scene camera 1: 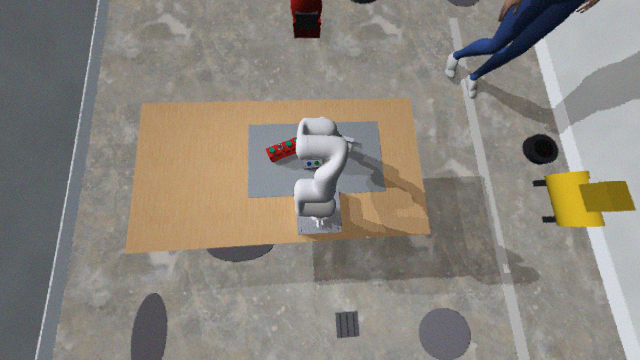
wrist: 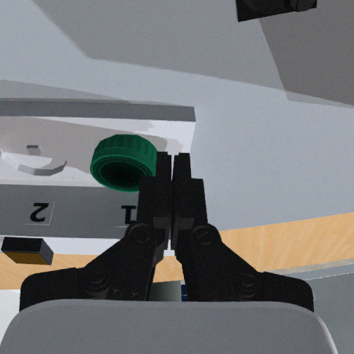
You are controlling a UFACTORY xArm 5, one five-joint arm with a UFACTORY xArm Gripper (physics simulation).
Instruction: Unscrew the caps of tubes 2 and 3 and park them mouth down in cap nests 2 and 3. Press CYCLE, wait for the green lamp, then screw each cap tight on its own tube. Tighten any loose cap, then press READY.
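Note:
My gripper (wrist: pixel 170 171) is shut and empty, its fingertips close to the right of a green cap (wrist: pixel 124 162) in the wrist view. The cap's hollow mouth shows at the place marked 1 on the white nest block (wrist: pixel 182 131). The place marked 2 (wrist: pixel 34 157) holds no cap. In the scene view the arm hides the gripper. A red rack (scene camera 1: pixel 275 157) sticks out left of the arm, with green caps (scene camera 1: pixel 272 150) (scene camera 1: pixel 289 144) and a grey, capless-looking spot (scene camera 1: pixel 280 147) between them. A small panel (scene camera 1: pixel 312 167) bears a blue button (scene camera 1: pixel 309 163) and a green button (scene camera 1: pixel 316 163).
A pale object (scene camera 1: pixel 349 141) shows partly right of the arm on the grey mat (scene camera 1: pixel 270 182). A black block with an amber side (wrist: pixel 27 250) lies before the nest block. A dark object (wrist: pixel 275 9) shows at the wrist view's top. The wooden table (scene camera 1: pixel 190 175) surrounds the mat.

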